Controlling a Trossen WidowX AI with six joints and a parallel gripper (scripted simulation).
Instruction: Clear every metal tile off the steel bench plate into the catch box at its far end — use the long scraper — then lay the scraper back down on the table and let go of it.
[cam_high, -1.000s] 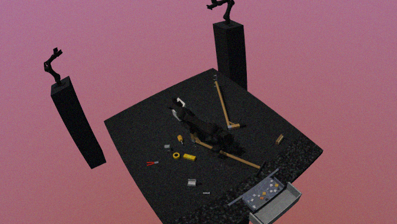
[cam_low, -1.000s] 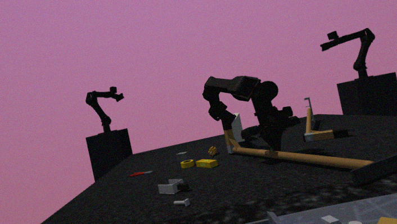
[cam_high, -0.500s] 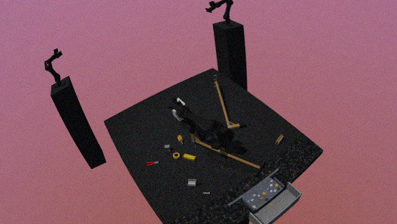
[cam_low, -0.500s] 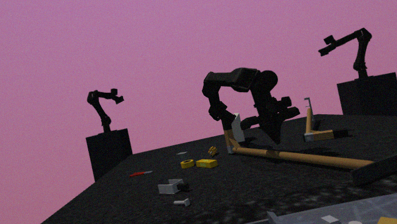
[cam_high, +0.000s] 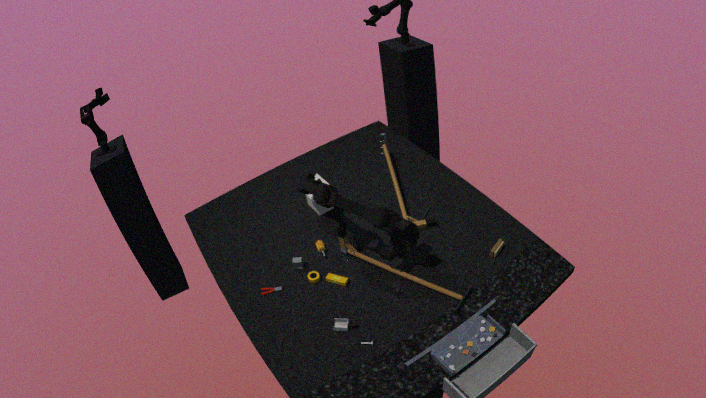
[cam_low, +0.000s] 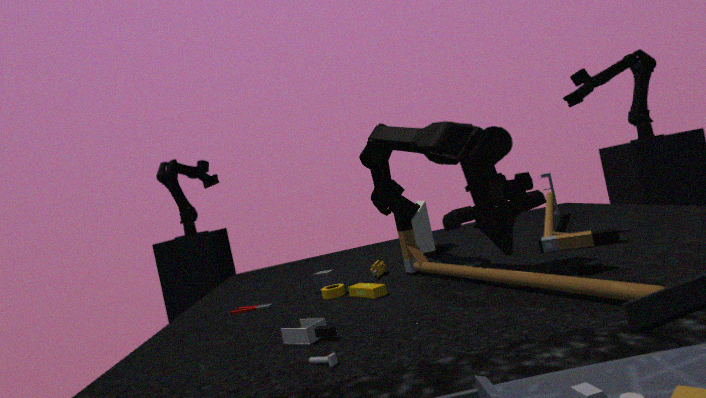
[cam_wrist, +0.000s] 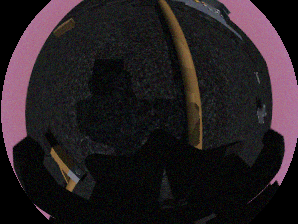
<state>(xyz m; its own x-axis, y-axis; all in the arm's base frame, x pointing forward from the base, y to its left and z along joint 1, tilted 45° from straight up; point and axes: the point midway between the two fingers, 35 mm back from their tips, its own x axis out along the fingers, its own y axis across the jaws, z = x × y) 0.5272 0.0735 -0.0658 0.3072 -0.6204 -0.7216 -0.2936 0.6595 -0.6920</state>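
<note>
Right now my gripper tip is 5 cm short of the long scraper, 4 cm to the left of it and 2 cm below it. Also, from my gripper tip: yellow tape ring: 34 cm to the right, 15 cm behind, 3 cm below; then yellow block: 27 cm to the right, 8 cm behind, 2 cm below; then yellow-handled screwdriver: 28 cm behind, 24 cm to the right, 2 cm below.
</note>
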